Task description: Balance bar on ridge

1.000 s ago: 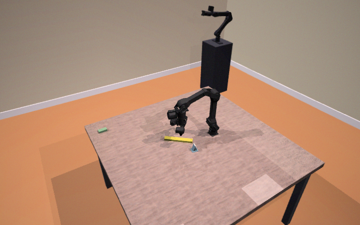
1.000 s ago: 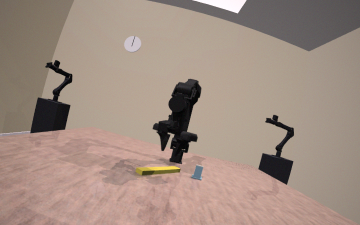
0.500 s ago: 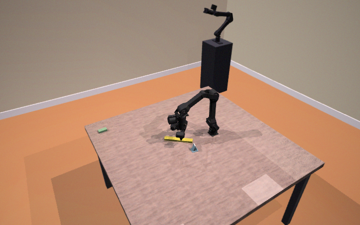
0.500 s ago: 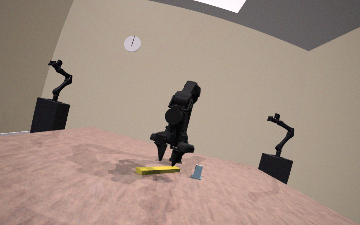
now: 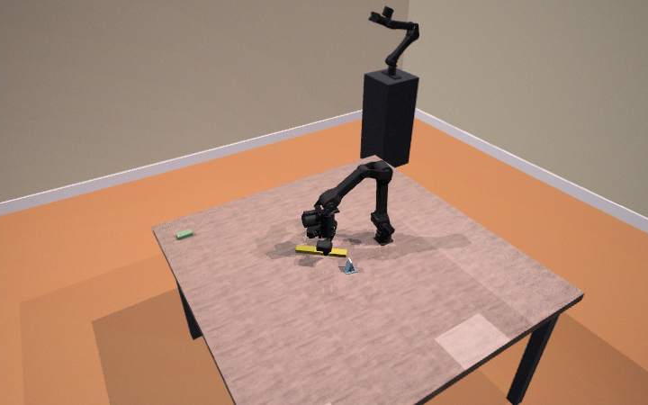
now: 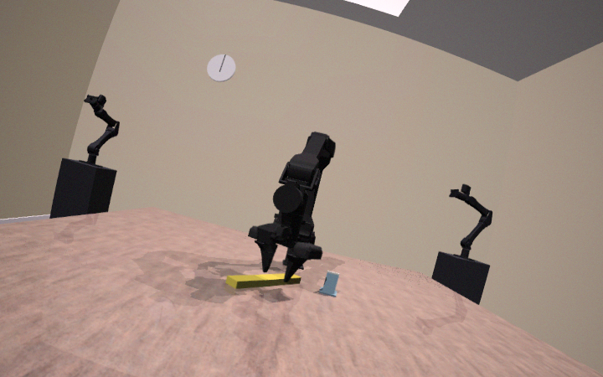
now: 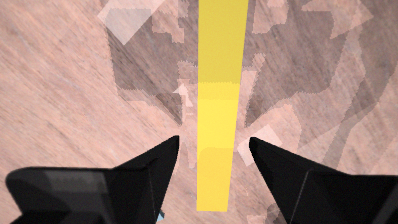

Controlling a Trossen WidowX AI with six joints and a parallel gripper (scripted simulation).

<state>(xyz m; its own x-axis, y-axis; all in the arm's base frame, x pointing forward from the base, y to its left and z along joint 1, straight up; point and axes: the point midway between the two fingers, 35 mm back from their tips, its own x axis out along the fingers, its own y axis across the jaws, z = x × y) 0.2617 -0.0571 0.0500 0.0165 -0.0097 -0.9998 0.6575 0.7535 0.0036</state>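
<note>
The bar is 20 mm ahead of my gripper tip, 20 mm to the right of it and 10 mm below it. From my gripper tip the other things lie so: green block: 480 mm ahead, 440 mm to the right, 10 mm below.
</note>
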